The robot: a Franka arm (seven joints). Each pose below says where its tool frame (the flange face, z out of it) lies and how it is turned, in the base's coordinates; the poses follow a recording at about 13 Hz.
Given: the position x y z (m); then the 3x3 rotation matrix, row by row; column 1 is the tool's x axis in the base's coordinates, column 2 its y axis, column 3 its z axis. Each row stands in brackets.
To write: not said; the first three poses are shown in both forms.
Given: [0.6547, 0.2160, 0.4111], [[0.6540, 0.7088, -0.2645], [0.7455, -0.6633, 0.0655], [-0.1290, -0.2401, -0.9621]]
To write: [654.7, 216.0, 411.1], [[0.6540, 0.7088, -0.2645], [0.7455, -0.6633, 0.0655], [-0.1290, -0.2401, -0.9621]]
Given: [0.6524, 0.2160, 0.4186], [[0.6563, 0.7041, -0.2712], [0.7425, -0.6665, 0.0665], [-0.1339, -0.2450, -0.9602]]
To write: [652.4, 216.0, 418.6], [[0.6563, 0.7041, -0.2712], [0.7425, -0.6665, 0.0665], [-0.1339, -0.2450, -0.9602]]
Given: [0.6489, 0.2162, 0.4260], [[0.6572, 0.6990, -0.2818], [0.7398, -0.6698, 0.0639], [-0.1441, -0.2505, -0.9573]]
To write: [648.9, 216.2, 426.0], [[0.6572, 0.6990, -0.2818], [0.7398, -0.6698, 0.0639], [-0.1441, -0.2505, -0.9573]]
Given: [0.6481, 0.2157, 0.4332], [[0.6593, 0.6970, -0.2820], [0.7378, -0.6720, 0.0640], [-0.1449, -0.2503, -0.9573]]
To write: [648.1, 215.7, 433.2], [[0.6593, 0.6970, -0.2820], [0.7378, -0.6720, 0.0640], [-0.1449, -0.2503, -0.9573]]
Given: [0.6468, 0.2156, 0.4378], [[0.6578, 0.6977, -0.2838], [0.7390, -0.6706, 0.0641], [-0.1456, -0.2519, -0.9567]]
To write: [646.8, 215.6, 437.8], [[0.6578, 0.6977, -0.2838], [0.7390, -0.6706, 0.0641], [-0.1456, -0.2519, -0.9567]]
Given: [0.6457, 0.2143, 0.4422], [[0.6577, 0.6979, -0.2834], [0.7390, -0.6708, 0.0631], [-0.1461, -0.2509, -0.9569]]
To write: [645.7, 214.3, 442.2], [[0.6577, 0.6979, -0.2834], [0.7390, -0.6708, 0.0631], [-0.1461, -0.2509, -0.9569]]
